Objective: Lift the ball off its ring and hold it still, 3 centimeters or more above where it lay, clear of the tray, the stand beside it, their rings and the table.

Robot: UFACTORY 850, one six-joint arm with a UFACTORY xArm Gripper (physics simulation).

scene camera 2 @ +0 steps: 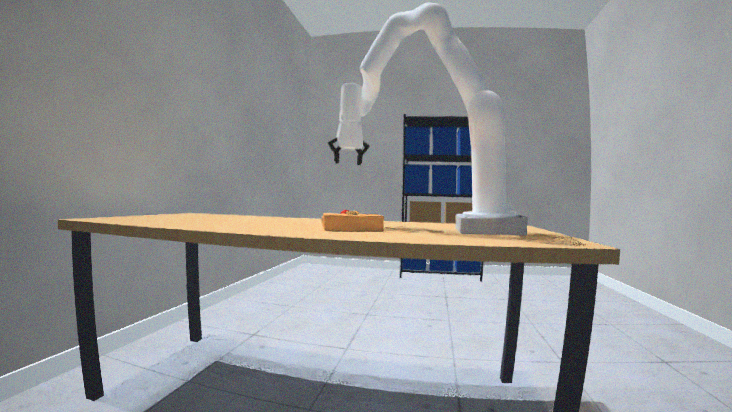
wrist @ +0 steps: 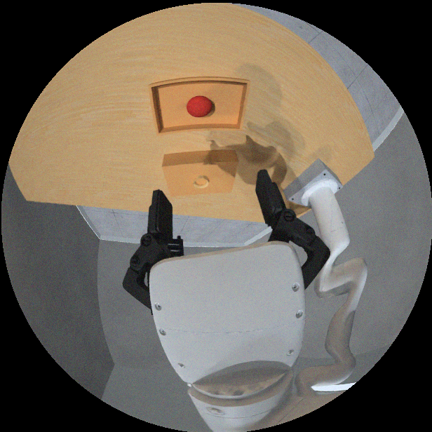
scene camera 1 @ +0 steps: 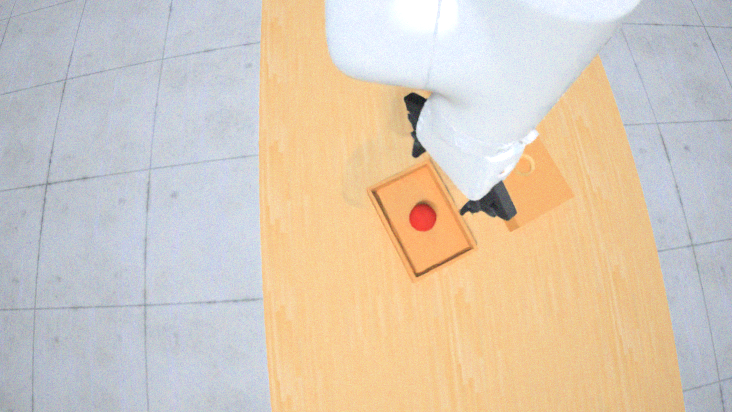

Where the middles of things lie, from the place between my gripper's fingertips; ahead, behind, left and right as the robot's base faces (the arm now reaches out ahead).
Right now my hand is 230 mm above the shallow orange tray (scene camera 1: 422, 253). Round my hand: orange stand (scene camera 1: 535, 185) 60 mm behind, 200 mm to the left, 210 mm below.
